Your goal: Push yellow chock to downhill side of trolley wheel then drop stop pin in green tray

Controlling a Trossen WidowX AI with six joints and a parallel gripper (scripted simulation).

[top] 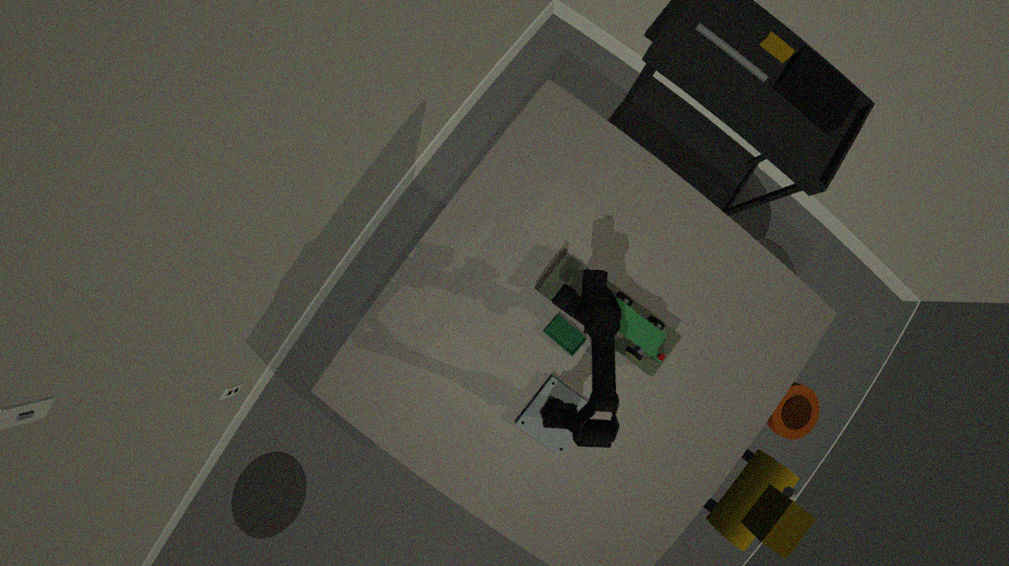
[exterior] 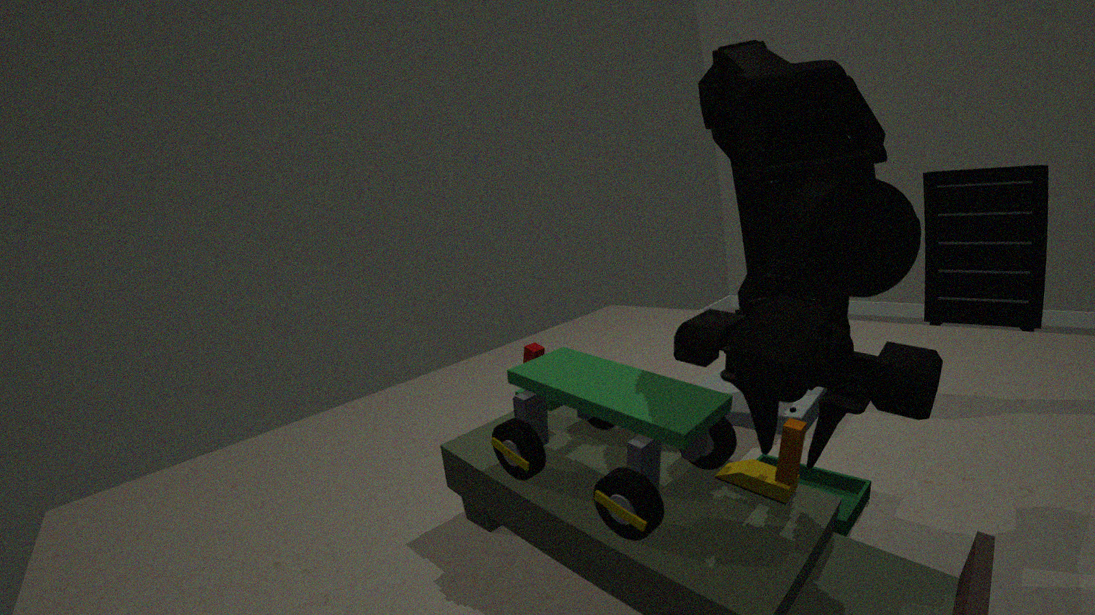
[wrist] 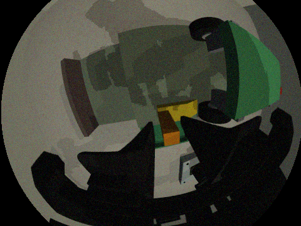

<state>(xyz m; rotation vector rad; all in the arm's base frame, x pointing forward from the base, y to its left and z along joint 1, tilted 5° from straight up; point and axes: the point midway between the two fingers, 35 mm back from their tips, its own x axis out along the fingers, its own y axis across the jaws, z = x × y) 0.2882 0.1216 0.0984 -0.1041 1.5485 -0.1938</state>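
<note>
Right now my gripper tip is 20 mm to the left of the yellow chock and 10 mm above it. The rest, counted from my gripper tip: trolley 50 mm ahead, 130 mm to the right, 20 mm above; brown stop board 60 mm ahead, 140 mm to the left, 60 mm below; green tray 80 mm behind, 10 mm to the right, 100 mm below.
</note>
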